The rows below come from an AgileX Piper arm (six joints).
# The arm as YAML. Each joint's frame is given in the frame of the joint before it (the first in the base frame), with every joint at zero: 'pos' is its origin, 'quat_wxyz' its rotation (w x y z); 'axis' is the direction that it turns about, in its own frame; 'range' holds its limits. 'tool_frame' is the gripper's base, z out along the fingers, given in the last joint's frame.
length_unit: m
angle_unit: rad
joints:
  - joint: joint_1
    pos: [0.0, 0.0, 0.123]
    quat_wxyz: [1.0, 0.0, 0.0, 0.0]
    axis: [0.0, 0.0, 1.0]
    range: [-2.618, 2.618]
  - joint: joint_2
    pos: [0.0, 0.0, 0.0]
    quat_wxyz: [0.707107, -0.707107, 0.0, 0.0]
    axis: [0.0, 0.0, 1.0]
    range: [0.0, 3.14]
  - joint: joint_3
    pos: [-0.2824, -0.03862, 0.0]
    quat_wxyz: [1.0, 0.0, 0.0, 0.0]
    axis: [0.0, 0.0, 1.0]
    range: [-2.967, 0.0]
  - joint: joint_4
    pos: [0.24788, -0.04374, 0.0]
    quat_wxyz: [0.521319, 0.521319, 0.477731, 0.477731]
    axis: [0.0, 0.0, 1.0]
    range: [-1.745, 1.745]
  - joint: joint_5
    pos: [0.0, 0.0, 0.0]
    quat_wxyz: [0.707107, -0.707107, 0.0, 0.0]
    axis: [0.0, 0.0, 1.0]
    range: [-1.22, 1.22]
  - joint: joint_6
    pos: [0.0, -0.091, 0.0]
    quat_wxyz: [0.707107, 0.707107, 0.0, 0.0]
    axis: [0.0, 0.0, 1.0]
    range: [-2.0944, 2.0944]
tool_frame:
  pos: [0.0, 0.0, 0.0]
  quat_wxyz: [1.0, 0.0, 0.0, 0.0]
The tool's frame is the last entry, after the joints.
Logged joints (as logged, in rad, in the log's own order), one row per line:
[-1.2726 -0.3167 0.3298 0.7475 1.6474 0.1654]
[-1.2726 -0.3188 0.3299 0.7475 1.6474 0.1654]
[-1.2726 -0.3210 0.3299 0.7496 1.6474 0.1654]
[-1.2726 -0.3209 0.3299 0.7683 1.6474 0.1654]
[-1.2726 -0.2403 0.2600 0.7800 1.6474 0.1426]
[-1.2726 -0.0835 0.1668 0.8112 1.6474 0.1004]
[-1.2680 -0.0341 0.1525 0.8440 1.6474 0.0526]
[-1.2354 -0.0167 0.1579 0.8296 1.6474 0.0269]
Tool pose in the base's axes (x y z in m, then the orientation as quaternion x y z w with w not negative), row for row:
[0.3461 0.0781 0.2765 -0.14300 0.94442 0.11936 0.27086]
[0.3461 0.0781 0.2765 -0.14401 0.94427 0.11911 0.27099]
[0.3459 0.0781 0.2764 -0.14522 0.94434 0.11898 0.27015]
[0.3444 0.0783 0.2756 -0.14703 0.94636 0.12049 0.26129]
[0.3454 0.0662 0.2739 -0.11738 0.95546 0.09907 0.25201]
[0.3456 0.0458 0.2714 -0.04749 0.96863 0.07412 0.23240]
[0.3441 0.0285 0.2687 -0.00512 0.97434 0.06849 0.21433]
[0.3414 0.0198 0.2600 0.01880 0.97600 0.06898 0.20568]
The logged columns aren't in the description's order. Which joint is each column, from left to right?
Columns, left to right: joint_3, joint_6, joint_4, joint_5, joint_2, joint_1.
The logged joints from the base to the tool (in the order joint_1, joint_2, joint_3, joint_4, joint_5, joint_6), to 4 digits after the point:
[0.1654 1.6474 -1.2726 0.3298 0.7475 -0.3167]
[0.1654 1.6474 -1.2726 0.3299 0.7475 -0.3188]
[0.1654 1.6474 -1.2726 0.3299 0.7496 -0.3210]
[0.1654 1.6474 -1.2726 0.3299 0.7683 -0.3209]
[0.1426 1.6474 -1.2726 0.2600 0.7800 -0.2403]
[0.1004 1.6474 -1.2726 0.1668 0.8112 -0.0835]
[0.0526 1.6474 -1.2680 0.1525 0.8440 -0.0341]
[0.0269 1.6474 -1.2354 0.1579 0.8296 -0.0167]

